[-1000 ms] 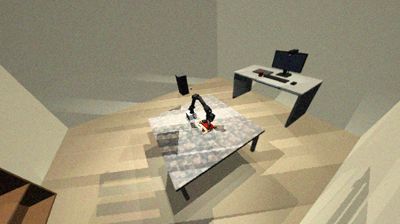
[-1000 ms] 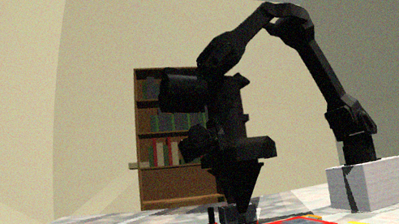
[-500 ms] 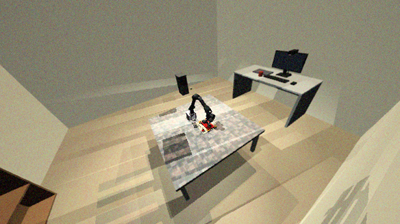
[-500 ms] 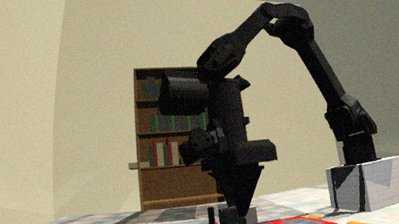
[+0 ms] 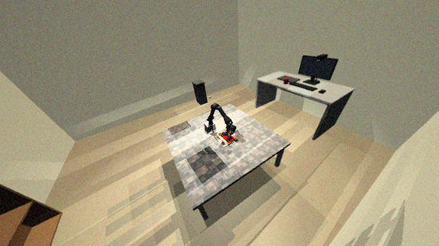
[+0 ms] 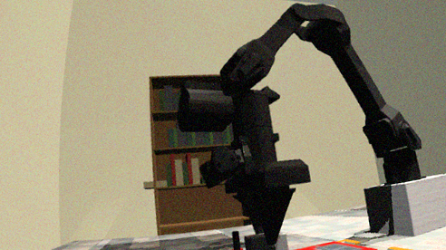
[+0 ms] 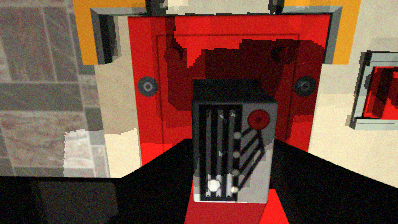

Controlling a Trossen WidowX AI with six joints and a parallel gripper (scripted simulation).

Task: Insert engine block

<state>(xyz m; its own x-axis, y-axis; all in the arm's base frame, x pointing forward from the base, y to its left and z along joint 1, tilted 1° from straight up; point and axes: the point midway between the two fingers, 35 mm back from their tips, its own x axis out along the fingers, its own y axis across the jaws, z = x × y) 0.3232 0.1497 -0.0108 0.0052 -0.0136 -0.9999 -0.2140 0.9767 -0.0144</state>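
The black upright peg is 100 mm to the right of my gripper tip, 40 mm ahead of it and 20 mm below it. From my gripper tip the other things lie so: grey engine block (10 mm below).
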